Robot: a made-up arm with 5 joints.
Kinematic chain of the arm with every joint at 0, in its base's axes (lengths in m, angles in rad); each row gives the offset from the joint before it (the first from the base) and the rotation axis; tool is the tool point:
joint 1: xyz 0 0 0.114 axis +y
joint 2: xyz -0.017 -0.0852 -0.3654 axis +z
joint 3: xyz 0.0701 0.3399 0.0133 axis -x
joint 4: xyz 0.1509 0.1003 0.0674 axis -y
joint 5: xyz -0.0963 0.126 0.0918 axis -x
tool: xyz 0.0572 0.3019 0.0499
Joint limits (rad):
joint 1: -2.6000..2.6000
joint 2: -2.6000..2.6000
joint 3: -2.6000..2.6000
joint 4: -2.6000..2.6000
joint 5: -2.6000..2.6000
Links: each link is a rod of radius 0.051 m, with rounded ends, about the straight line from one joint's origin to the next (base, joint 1, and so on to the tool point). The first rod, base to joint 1, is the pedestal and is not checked.
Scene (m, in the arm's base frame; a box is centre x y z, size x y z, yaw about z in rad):
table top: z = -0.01
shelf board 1: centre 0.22 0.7 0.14 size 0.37 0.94 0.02 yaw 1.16
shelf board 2: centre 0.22 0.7 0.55 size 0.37 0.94 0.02 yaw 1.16
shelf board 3: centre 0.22 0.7 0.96 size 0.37 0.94 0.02 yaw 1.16
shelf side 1: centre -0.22 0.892 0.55 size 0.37 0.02 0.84 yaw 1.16
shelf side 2: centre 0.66 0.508 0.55 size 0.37 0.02 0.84 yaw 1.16
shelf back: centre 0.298 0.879 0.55 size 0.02 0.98 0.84 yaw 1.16
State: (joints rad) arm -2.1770 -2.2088 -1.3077 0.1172 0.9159
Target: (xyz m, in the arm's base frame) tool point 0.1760 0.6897 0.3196
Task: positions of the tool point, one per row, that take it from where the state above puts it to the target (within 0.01 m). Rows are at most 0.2 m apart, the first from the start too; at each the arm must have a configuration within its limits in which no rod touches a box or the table.
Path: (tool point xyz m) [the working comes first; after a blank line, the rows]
Joints at the target: -1.6766 -0.0260 -0.4077 0.0073 0.8369
Straight joint move there: touches shelf board 2.

1: -0.2189 -0.4405 0.2833
2: -0.1814 -0.3658 0.2486
3: -0.1103 -0.3333 0.2106
4: -0.0146 -0.3387 0.1864
5: 0.1006 -0.3628 0.1874
6: -0.0243 -0.2907 0.2675
7: -0.1169 -0.1782 0.3542
8: -0.1685 -0.0313 0.4302
9: -0.1748 0.1375 0.4803
10: -0.1364 0.3113 0.4947
11: -0.0588 0.4716 0.4696
12: 0.0491 0.6018 0.4084
13: 0.1760 0.6897 0.3196

